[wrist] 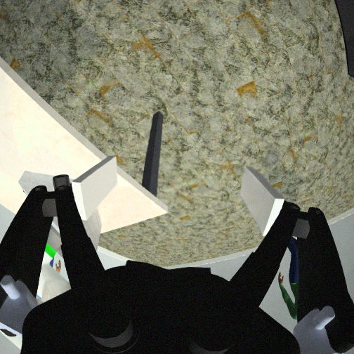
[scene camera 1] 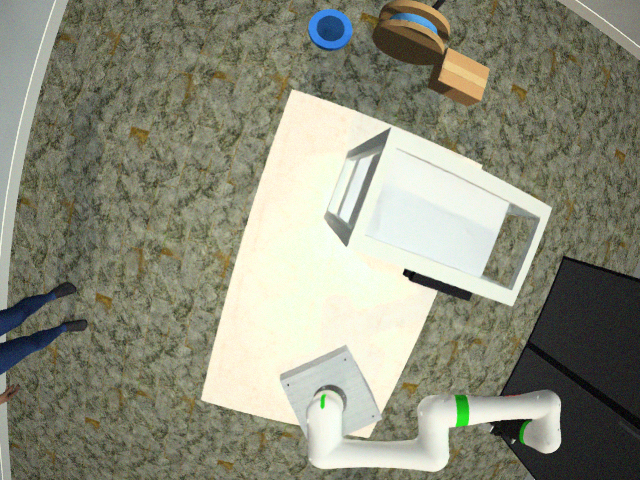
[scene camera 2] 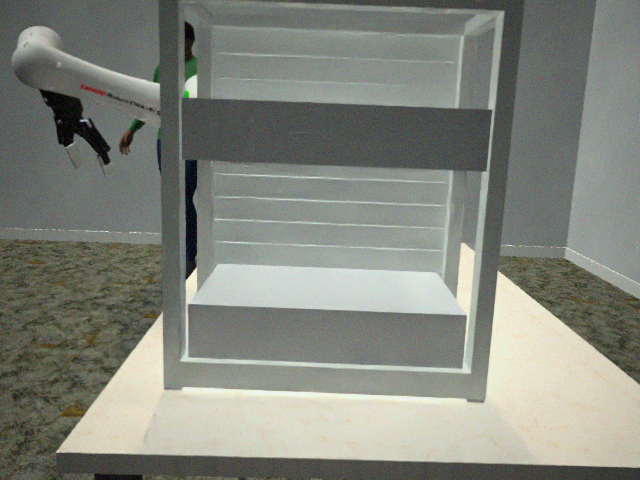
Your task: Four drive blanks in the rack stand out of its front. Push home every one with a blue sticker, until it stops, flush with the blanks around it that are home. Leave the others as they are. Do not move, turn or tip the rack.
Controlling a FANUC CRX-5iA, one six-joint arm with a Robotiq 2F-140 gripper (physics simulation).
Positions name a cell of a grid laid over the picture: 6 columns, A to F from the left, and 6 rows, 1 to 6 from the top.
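In the wrist view a rack is out of frame. Still, I can see the rack in scene camera 1 (D3), and I see it in scene camera 2 (D3) too.
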